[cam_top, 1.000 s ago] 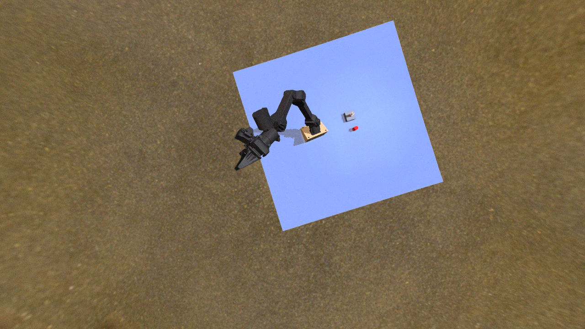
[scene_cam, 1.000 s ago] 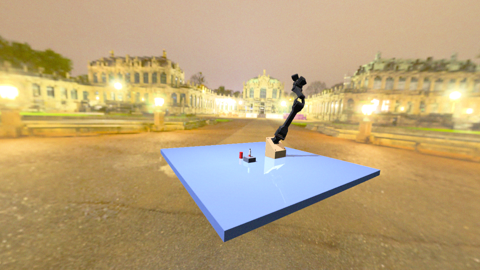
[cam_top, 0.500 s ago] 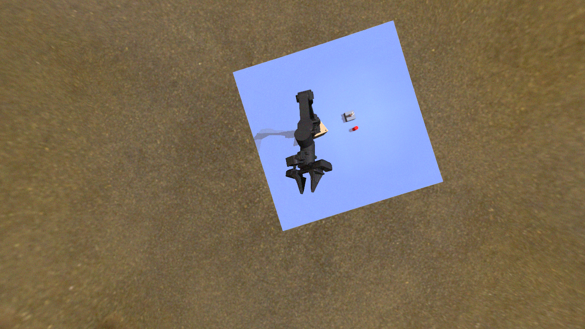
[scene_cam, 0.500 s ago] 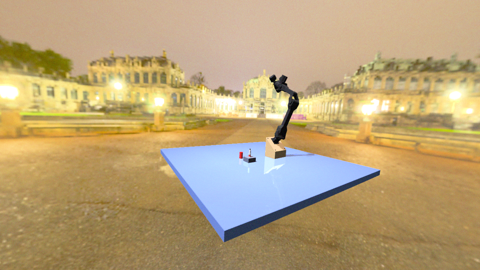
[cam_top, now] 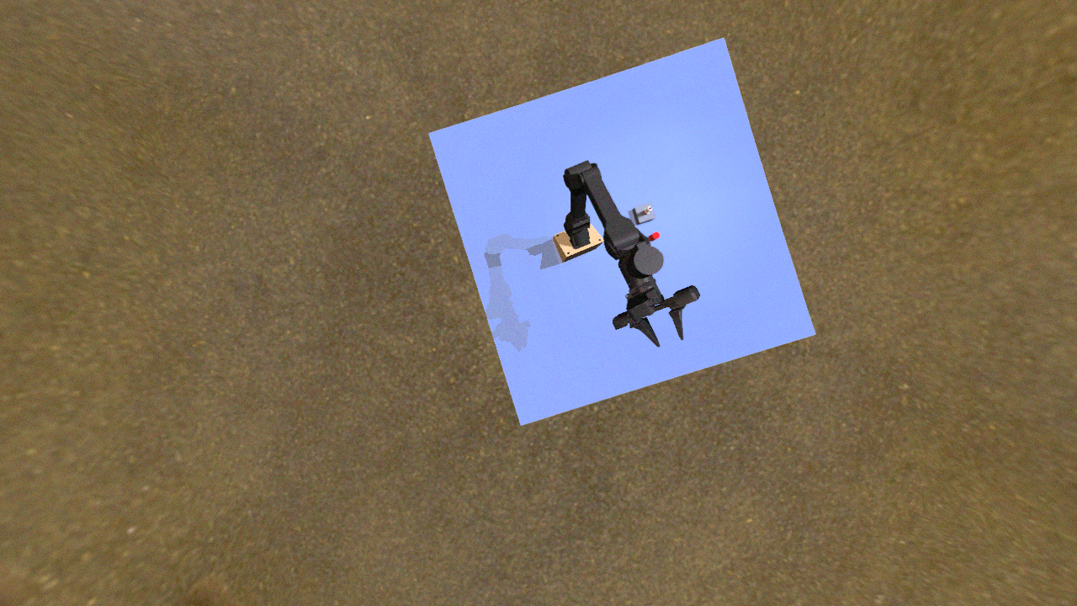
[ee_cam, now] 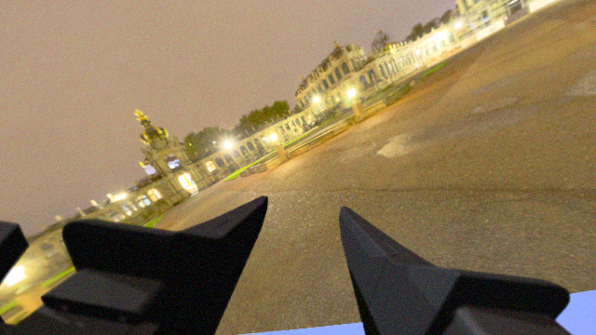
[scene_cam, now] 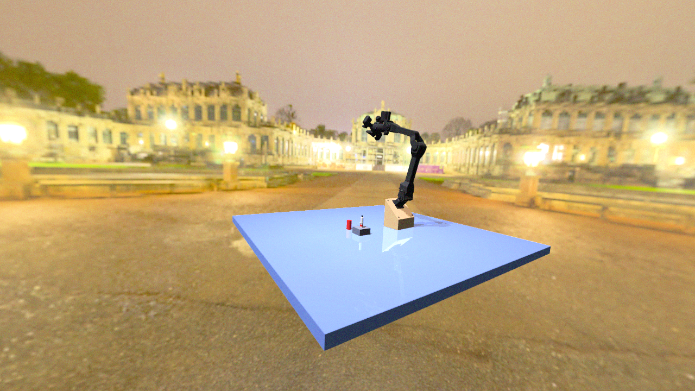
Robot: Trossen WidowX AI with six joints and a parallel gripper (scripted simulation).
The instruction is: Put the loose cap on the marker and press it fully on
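The red cap is 600 mm below my gripper tip, 310 mm ahead of it and 270 mm to the left of it. The rest, counted from my gripper tip: holder block (610 mm below, 380 mm to the left, 310 mm ahead).
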